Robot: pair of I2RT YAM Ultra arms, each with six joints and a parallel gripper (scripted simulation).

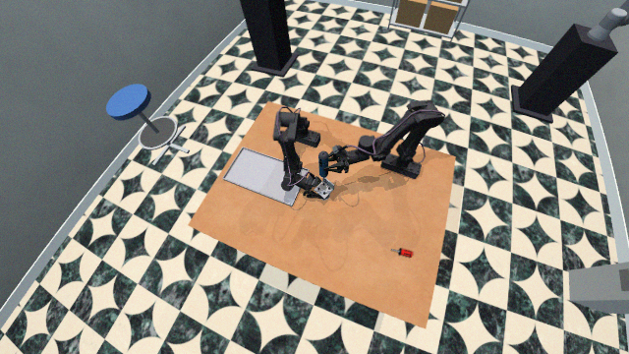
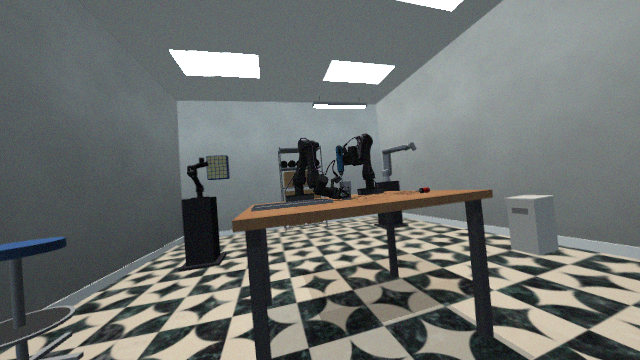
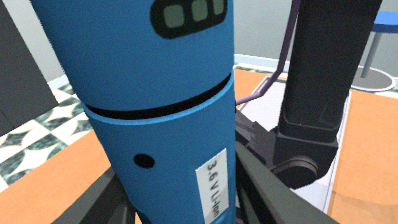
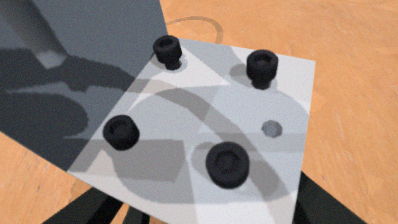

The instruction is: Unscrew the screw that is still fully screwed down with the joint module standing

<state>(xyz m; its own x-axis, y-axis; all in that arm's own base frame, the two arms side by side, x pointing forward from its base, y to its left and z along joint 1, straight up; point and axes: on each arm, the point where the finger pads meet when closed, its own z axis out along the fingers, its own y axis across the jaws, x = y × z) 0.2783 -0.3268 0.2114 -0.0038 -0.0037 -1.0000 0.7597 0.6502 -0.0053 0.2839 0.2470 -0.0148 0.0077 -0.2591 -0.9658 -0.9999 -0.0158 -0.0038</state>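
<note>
The round joint module lies right at my right hand. Also, from my right hand: grey mat: 33 cm to the right, 2 cm below, 1 cm ahead; then grey bracket: 5 cm above; then screw: 5 cm above, 2 cm to the right, 1 cm ahead.
</note>
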